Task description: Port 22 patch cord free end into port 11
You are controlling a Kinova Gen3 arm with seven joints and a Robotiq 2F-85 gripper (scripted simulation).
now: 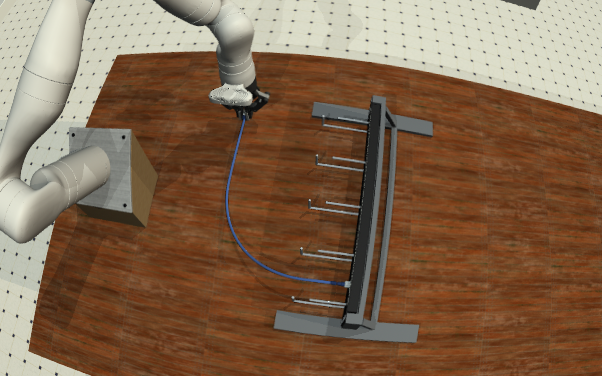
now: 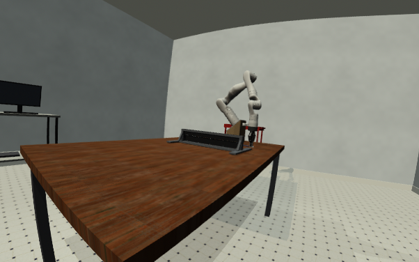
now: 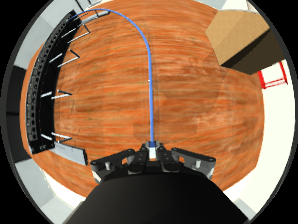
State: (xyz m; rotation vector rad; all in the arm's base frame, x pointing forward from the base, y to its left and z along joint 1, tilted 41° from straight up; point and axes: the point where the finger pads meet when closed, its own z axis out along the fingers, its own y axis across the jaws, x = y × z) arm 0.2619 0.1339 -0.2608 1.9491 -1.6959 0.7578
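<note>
Now: hand 10 mm to the right of the plug and 10 mm above it.
</note>
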